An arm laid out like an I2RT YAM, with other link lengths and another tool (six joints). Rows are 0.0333 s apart.
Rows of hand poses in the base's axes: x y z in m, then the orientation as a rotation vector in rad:
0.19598, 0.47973, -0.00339, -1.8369, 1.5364, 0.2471
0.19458, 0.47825, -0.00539, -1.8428, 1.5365, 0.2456
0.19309, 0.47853, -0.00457, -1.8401, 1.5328, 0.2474
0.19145, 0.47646, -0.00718, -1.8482, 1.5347, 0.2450
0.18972, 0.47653, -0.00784, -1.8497, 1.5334, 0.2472
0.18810, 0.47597, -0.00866, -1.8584, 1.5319, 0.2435
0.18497, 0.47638, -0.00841, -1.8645, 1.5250, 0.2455
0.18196, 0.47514, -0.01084, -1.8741, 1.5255, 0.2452
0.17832, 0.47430, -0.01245, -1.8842, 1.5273, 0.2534
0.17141, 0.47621, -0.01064, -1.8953, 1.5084, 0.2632
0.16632, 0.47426, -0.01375, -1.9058, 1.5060, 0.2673
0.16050, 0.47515, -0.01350, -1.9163, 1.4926, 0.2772
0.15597, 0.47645, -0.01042, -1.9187, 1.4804, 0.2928
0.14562, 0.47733, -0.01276, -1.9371, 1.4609, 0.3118
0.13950, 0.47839, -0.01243, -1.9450, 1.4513, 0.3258
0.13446, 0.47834, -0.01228, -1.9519, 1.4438, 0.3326
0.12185, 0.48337, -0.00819, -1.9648, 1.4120, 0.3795
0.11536, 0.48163, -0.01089, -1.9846, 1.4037, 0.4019
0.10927, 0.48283, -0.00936, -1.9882, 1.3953, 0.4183
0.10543, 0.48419, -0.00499, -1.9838, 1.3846, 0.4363
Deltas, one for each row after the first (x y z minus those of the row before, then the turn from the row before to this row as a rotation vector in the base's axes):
-0.00140, -0.00148, -0.00200, -0.0048, 0.0008, 0.0026
-0.00149, 0.00028, 0.00082, 0.0042, -0.0018, 0.0010
-0.00164, -0.00207, -0.00261, -0.0074, 0.0019, 0.0025
-0.00173, 0.00007, -0.00066, 0.0004, 0.0010, 0.0021
-0.00162, -0.00056, -0.00082, -0.0069, -0.0006, 0.0042
-0.00313, 0.00041, 0.00025, -0.0005, -0.0010, 0.0072
-0.00301, -0.00124, -0.00243, -0.0071, 0.0028, 0.0046
-0.00364, -0.00084, -0.00161, -0.0046, 0.0088, 0.0065
-0.00691, 0.00191, 0.00181, 0.0041, -0.0013, 0.0180
-0.00509, -0.00195, -0.00311, -0.0048, 0.0041, 0.0077
-0.00582, 0.00089, 0.00025, 0.0021, 0.0017, 0.0149
-0.00453, 0.00130, 0.00308, 0.0094, 0.0038, 0.0118
-0.01035, 0.00088, -0.00234, 0.0022, 0.0063, 0.0246
-0.00612, 0.00106, 0.00033, 0.0035, 0.0058, 0.0128
-0.00504, -0.00005, 0.00015, 0.0007, 0.0021, 0.0092
-0.01261, 0.00503, 0.00409, 0.0206, 0.0168, 0.0359
-0.00649, -0.00174, -0.00270, -0.0037, 0.0149, 0.0205
-0.00609, 0.00120, 0.00153, 0.0063, 0.0073, 0.0106
-0.00384, 0.00136, 0.00437, 0.0137, 0.0056, 0.0082

